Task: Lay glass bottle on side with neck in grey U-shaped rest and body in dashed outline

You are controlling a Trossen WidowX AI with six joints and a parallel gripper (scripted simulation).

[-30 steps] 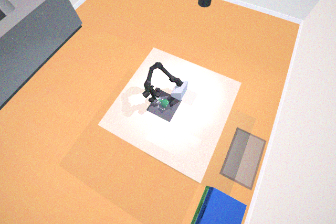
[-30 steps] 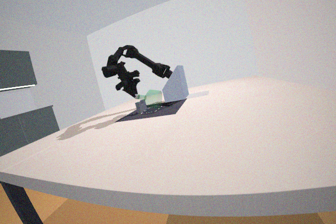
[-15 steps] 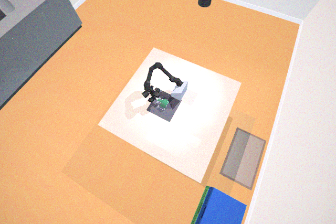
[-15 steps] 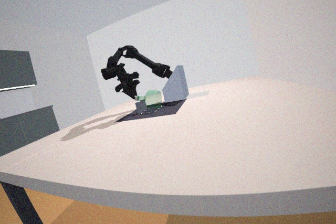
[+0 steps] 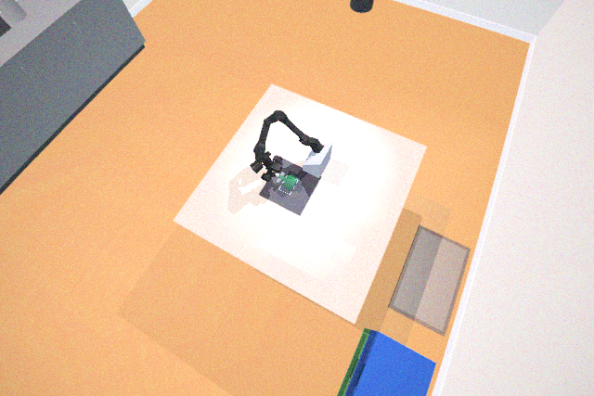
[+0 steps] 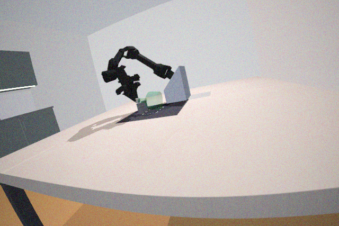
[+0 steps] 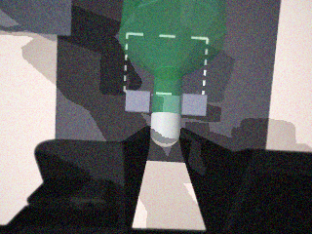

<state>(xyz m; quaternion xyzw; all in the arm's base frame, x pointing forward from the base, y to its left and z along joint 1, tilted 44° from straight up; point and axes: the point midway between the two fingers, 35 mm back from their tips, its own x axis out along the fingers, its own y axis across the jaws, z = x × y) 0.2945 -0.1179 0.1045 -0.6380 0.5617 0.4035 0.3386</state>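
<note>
Now: gripper tip 50 mm to the right of the green glass bottle, 10 mm past it and 10 mm above it. The rest, counted from my gripper tip: dark grey mat: 100 mm to the left, 70 mm below, 10 mm behind.
</note>
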